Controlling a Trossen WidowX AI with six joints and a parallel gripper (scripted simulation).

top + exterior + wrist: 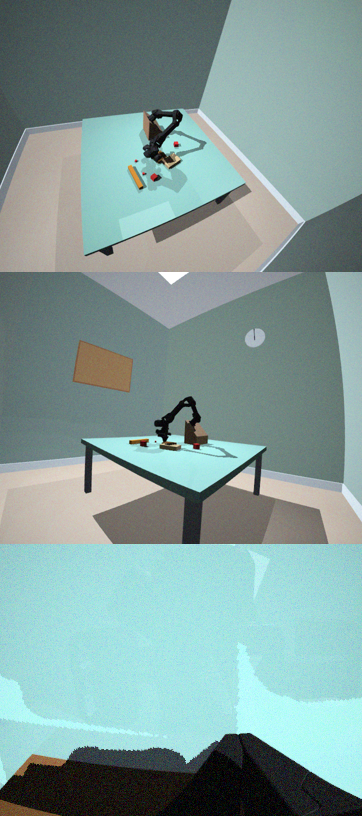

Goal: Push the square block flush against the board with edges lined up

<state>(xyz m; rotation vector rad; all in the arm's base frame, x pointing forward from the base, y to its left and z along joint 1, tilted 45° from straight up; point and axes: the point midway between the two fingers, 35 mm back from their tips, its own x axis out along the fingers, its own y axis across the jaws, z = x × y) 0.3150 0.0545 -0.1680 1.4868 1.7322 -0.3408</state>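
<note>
Now: the brown square block 70 mm to the left of my gripper tip, 10 mm ahead of it and 10 mm above it. The rest, counted from my gripper tip: flat tan block: 160 mm to the left, 90 mm ahead, 10 mm above; then long orange board: 180 mm to the right, 140 mm ahead, 10 mm above.
</note>
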